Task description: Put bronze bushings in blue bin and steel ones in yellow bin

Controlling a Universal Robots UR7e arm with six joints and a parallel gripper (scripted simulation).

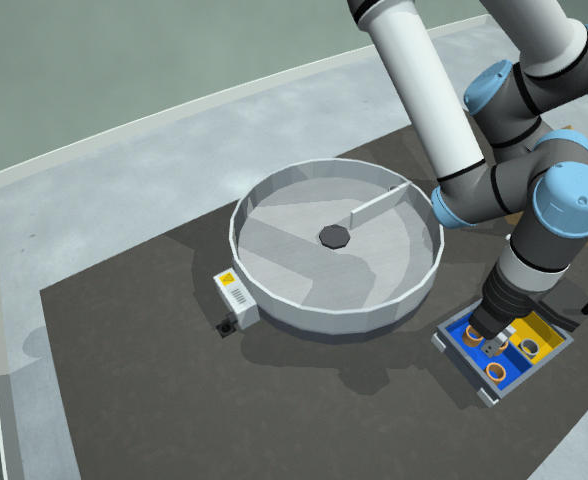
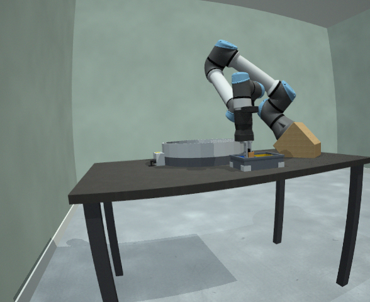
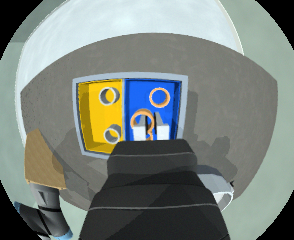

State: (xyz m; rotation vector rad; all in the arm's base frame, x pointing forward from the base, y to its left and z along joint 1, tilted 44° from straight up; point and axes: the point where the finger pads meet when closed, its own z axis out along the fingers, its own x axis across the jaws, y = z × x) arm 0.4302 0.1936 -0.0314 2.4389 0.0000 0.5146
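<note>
The bin lies 40 mm behind my hand and 40 mm below it. From my hand the other things lie so: turntable: 20 mm ahead, 350 mm to the right, 10 mm below.
</note>
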